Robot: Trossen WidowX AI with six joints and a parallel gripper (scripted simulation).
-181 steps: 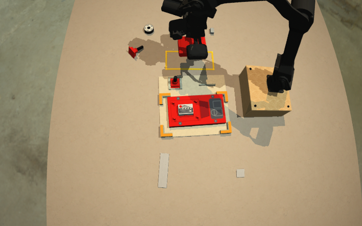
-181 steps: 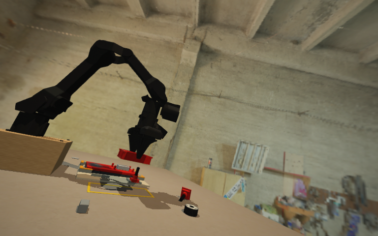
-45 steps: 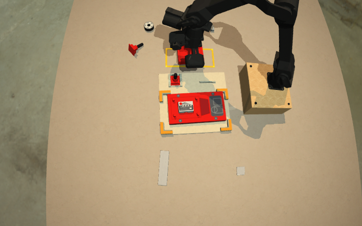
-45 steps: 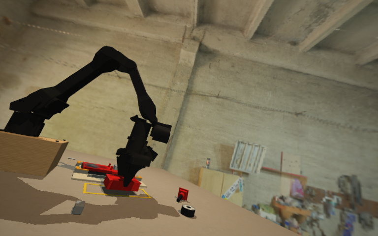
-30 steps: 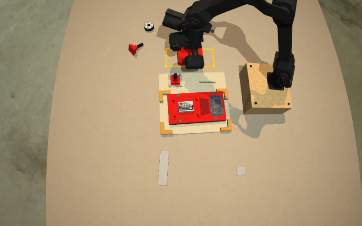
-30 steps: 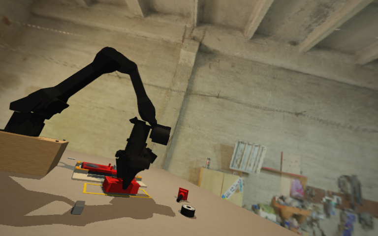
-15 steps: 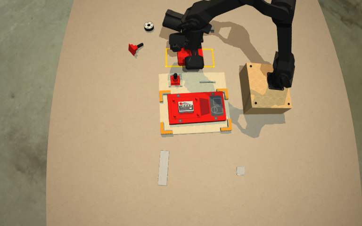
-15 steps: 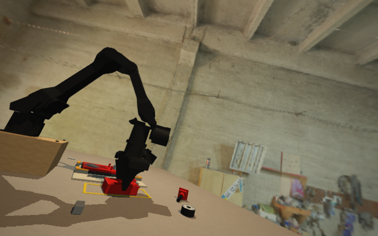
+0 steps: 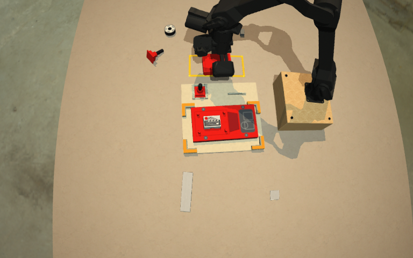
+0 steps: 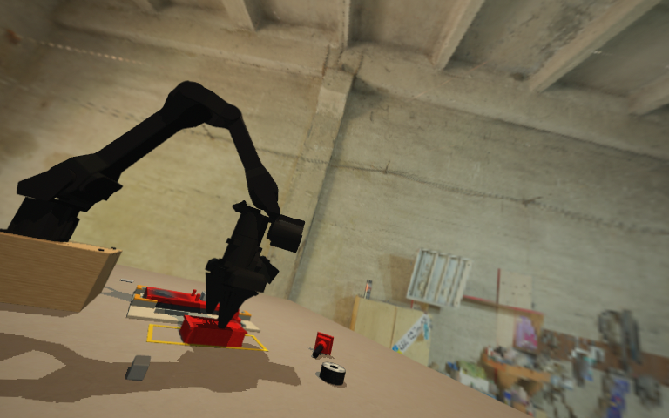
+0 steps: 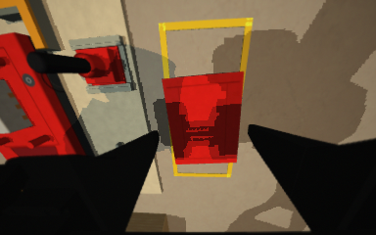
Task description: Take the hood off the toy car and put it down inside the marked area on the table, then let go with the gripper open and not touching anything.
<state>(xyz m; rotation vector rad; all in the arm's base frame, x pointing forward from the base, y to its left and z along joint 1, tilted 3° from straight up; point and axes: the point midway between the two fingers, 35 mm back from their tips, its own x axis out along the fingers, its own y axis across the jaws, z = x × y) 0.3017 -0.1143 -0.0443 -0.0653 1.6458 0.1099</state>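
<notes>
My gripper tip is 10 mm above the hood. Round my gripper tip: black wheel (180 mm ahead, 140 mm to the right, 20 mm below); then grey strip (420 mm to the left, 90 mm ahead, 30 mm below); then grey square (430 mm to the left, 180 mm behind, 30 mm below).
</notes>
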